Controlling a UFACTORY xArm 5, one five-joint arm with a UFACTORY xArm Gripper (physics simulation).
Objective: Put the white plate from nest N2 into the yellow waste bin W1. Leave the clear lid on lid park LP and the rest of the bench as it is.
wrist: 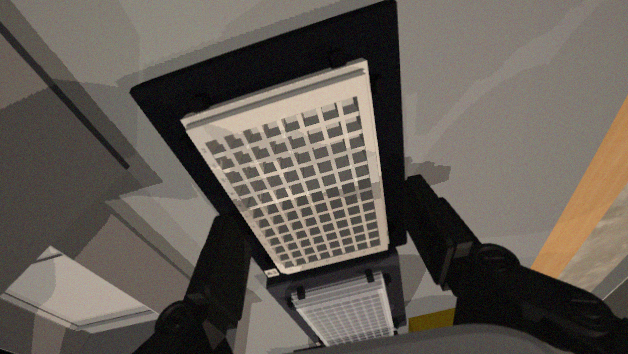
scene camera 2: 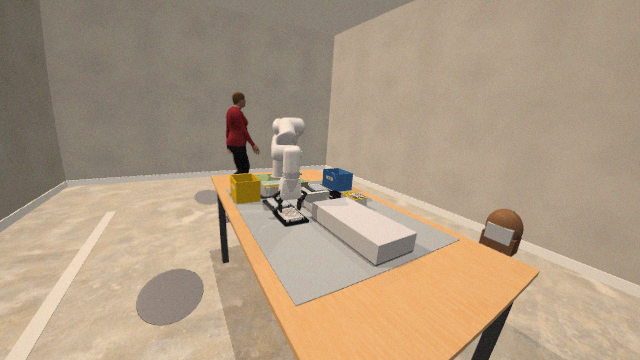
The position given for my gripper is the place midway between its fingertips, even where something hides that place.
I see my gripper point(wrist: 320, 215), a long white box point(scene camera 2: 378, 239), a black nest N2 point(wrist: 164, 100) and a grey mat point(wrist: 502, 115).
